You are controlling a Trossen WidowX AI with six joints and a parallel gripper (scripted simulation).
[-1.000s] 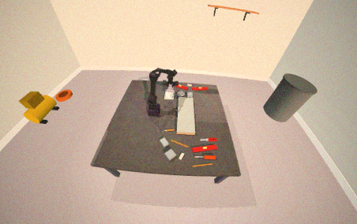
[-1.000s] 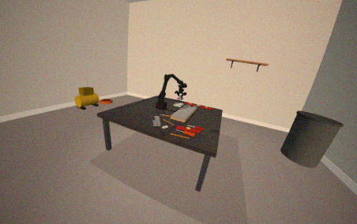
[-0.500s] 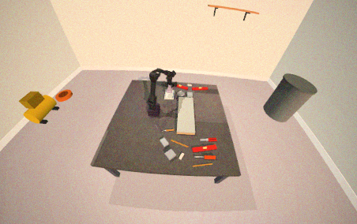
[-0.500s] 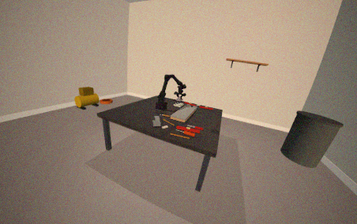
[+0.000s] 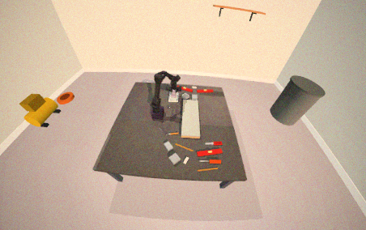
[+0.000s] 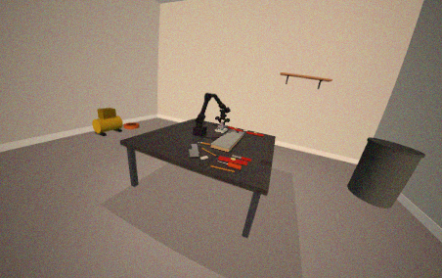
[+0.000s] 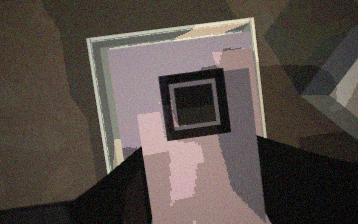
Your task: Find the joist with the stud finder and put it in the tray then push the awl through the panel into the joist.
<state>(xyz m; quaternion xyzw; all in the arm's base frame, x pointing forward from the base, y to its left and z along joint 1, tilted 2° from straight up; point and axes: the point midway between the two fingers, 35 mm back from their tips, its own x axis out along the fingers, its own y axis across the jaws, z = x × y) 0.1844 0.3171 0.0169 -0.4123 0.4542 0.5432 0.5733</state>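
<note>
Right now the white tray is 1 cm to the right of my gripper tip and 6 cm below it. From my gripper tip the other things lie so: awl (2 cm behind, 57 cm to the right, 7 cm below); then stud finder (1 cm to the left, 2 cm above).
</note>
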